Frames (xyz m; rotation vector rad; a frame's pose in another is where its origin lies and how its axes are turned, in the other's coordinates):
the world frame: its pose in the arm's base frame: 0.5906 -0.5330 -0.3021 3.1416 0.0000 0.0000
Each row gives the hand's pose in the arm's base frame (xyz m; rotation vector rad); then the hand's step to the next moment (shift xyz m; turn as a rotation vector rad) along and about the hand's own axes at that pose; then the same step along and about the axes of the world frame.
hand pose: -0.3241 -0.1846 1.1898 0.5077 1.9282 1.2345
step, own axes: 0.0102 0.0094 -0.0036 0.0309 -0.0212 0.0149
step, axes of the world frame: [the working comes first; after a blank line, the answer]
step, axes of the arm's base frame: -0.0098 0.0091 0.0052 -0.0059 0.0201 -0.0345

-0.0098 -0.0091 -0.0052 -0.0059 -0.0201 0.0345
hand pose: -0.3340 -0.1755 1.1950 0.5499 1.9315 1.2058
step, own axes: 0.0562 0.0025 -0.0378 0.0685 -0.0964 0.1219
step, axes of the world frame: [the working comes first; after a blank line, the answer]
step, axes of the arm's base frame: -0.0641 0.0195 -0.0101 0.0596 0.0711 -0.1423

-0.0641 -0.0195 0.0101 0.0596 -0.0711 0.1423
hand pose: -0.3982 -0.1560 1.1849 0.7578 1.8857 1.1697
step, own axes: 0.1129 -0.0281 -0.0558 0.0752 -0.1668 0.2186
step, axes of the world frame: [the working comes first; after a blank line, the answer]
step, axes of the arm's base frame: -0.1086 0.0538 -0.0442 0.1322 0.0918 -0.2353

-0.1086 -0.0538 0.0442 0.1322 -0.0918 0.2353
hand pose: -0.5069 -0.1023 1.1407 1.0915 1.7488 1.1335
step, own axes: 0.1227 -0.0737 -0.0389 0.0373 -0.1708 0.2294
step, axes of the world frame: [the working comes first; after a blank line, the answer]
step, axes of the arm's base frame: -0.0949 0.0857 -0.0752 0.1538 0.0587 -0.2368

-0.0949 -0.0857 0.0752 0.1538 -0.0587 0.2368
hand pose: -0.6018 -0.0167 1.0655 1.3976 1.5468 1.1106
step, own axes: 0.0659 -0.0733 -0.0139 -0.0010 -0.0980 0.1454
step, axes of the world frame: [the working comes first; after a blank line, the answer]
step, axes of the arm's base frame: -0.0448 0.0623 -0.0634 0.1037 0.0129 -0.1408

-0.0448 -0.0623 0.0634 0.1037 -0.0129 0.1408
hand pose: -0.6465 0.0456 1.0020 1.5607 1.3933 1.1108
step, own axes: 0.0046 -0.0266 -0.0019 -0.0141 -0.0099 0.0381
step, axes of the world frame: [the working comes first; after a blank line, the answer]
step, axes of the arm's base frame: -0.0106 0.0078 -0.0236 0.0321 -0.0123 -0.0238

-0.0106 -0.0078 0.0236 0.0321 0.0123 0.0238
